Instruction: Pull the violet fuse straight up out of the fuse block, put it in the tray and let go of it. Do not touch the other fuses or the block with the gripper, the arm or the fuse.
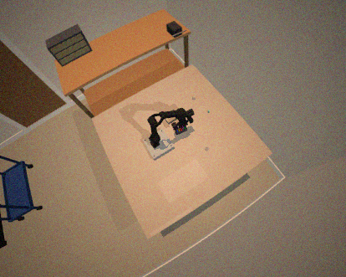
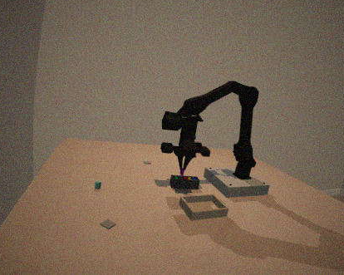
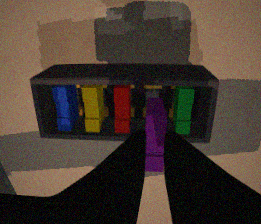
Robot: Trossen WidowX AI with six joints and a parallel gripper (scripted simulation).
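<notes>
Now: gripper tip 18 cm to the right of the square tray and 7 cm above it. The rest, counted from my gripper tip: teal cube (32 cm ahead, 1 cm to the right, 6 cm below).
</notes>
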